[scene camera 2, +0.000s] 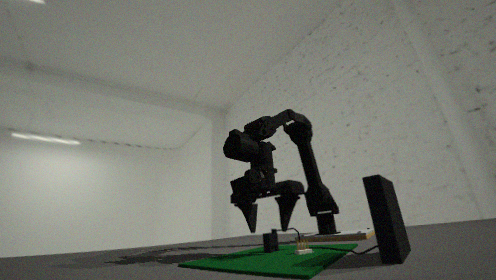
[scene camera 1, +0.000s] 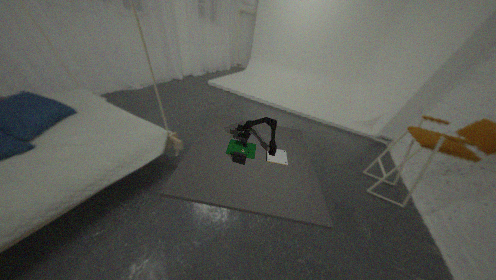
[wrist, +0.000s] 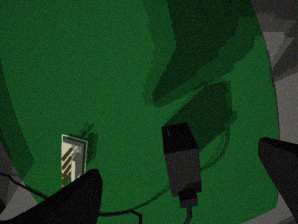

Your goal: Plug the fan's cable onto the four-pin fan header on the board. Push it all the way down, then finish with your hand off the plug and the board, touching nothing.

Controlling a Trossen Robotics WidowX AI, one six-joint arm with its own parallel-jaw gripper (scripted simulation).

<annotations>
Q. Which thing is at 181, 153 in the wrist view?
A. A black plug.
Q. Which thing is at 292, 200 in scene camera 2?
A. My gripper.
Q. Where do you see a green board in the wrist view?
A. At 113, 80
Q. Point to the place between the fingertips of my gripper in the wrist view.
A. At 181, 164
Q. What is my gripper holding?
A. Nothing.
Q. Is my gripper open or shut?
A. Open.
</annotations>
